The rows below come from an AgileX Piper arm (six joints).
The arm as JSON. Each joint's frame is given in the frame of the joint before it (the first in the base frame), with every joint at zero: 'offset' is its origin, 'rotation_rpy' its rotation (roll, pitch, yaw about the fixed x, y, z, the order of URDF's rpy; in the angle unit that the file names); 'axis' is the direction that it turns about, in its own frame. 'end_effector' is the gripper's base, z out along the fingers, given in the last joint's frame.
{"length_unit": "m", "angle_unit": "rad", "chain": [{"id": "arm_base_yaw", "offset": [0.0, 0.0, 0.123], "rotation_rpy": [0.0, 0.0, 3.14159], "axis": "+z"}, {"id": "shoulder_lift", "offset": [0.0, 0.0, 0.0], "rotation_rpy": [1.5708, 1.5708, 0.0], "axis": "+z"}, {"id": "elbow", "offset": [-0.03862, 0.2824, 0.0], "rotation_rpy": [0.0, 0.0, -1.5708], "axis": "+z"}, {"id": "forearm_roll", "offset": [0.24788, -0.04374, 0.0], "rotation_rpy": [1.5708, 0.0, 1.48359], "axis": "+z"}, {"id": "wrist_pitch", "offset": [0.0, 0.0, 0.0], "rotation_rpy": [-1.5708, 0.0, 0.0], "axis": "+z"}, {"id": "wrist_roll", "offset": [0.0, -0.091, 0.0], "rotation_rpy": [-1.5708, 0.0, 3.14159], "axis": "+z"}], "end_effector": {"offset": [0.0, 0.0, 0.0], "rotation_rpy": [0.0, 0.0, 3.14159]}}
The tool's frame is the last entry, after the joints.
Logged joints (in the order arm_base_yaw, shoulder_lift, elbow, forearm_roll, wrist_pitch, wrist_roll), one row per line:
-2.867 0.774 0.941 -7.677 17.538 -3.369
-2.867 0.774 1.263 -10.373 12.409 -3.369
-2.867 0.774 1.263 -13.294 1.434 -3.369
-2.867 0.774 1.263 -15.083 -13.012 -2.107
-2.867 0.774 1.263 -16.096 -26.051 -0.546
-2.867 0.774 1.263 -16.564 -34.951 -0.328
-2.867 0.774 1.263 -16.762 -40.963 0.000
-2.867 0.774 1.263 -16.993 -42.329 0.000
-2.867 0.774 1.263 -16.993 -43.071 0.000
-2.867 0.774 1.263 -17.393 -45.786 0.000
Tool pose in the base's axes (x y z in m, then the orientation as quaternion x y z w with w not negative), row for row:
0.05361 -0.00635 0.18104 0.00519 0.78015 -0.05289 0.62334
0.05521 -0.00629 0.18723 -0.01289 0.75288 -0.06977 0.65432
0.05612 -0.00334 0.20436 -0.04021 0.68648 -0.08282 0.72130
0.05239 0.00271 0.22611 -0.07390 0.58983 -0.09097 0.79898
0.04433 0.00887 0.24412 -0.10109 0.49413 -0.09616 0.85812
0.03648 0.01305 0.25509 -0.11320 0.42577 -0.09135 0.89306
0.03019 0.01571 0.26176 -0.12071 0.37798 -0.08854 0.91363
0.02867 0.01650 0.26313 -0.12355 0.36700 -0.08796 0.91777
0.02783 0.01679 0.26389 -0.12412 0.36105 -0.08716 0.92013
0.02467 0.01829 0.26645 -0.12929 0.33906 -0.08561 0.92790
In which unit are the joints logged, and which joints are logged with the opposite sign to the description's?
The joints are logged in degrees. Opposite sign: shoulder_lift, wrist_roll.
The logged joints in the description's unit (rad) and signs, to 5 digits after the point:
-0.05004 -0.01351 0.01642 -0.13399 0.30610 0.05880
-0.05004 -0.01351 0.02204 -0.18104 0.21658 0.05880
-0.05004 -0.01351 0.02204 -0.23202 0.02503 0.05880
-0.05004 -0.01351 0.02204 -0.26325 -0.22710 0.03677
-0.05004 -0.01351 0.02204 -0.28093 -0.45468 0.00953
-0.05004 -0.01351 0.02204 -0.28910 -0.61001 0.00572
-0.05004 -0.01351 0.02204 -0.29255 -0.71494 0.00000
-0.05004 -0.01351 0.02204 -0.29658 -0.73878 0.00000
-0.05004 -0.01351 0.02204 -0.29658 -0.75173 0.00000
-0.05004 -0.01351 0.02204 -0.30357 -0.79912 0.00000

